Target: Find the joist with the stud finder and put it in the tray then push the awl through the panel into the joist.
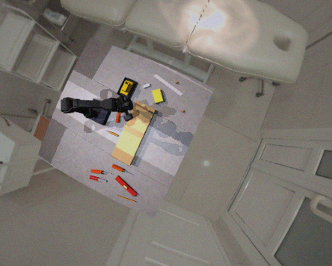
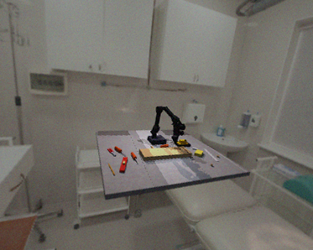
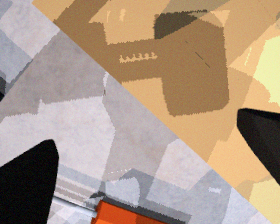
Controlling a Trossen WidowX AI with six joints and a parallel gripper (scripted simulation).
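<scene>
The awl lies 26 cm to the right of my gripper tip, 8 cm below it and 5 cm behind it. The rest, counted from my gripper tip: yellow block (24 cm to the left, 10 cm ahead, 7 cm below); black tray (16 cm behind, 14 cm to the left, 7 cm below); yellow stud finder (16 cm to the left, 16 cm behind, 4 cm below).
</scene>
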